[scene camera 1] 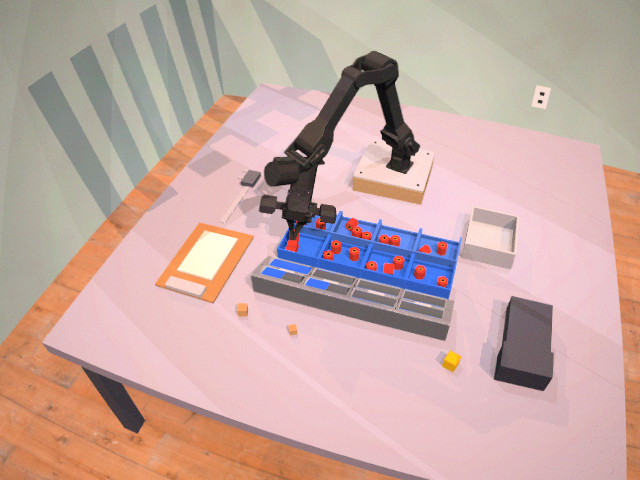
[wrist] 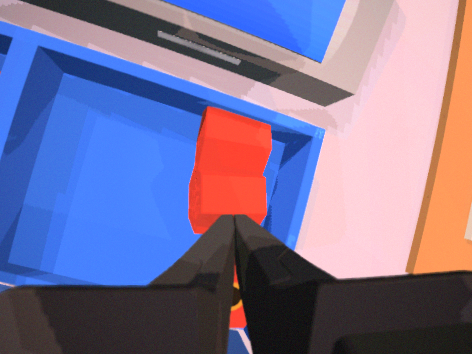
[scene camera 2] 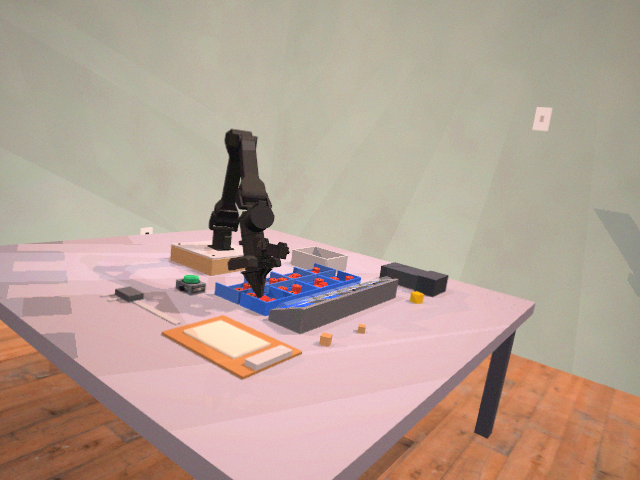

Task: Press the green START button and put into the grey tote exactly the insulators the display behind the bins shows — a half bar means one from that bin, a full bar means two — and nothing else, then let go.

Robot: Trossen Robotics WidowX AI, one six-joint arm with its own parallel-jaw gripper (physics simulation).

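My gripper (scene camera 1: 293,237) (scene camera 2: 260,296) (wrist: 233,225) is shut with nothing between its fingertips, low in the leftmost front bin of the blue bin block (scene camera 1: 403,283) (scene camera 2: 255,305) (wrist: 120,185). Two red insulators lie against each other there, one (wrist: 231,192) by the fingertips, the other (wrist: 235,145) by the bin wall. A third insulator (wrist: 239,320) is mostly hidden behind the fingers. The display (scene camera 1: 351,305) (scene camera 2: 336,312) shows a full bar and a half bar in its leftmost panel, and a half bar in the second. The grey tote (scene camera 1: 488,257) (scene camera 2: 310,257) looks empty. The green button (scene camera 2: 191,279) shows in scene camera 2.
The other bins hold more red insulators. A clipboard (scene camera 1: 178,272) (scene camera 2: 180,336) lies left of the bins. A dark block (scene camera 1: 527,335) (scene camera 2: 413,277), a yellow cube (scene camera 1: 451,361) (scene camera 2: 416,297) and two small orange cubes (scene camera 1: 242,310) (scene camera 1: 292,329) are on the table.
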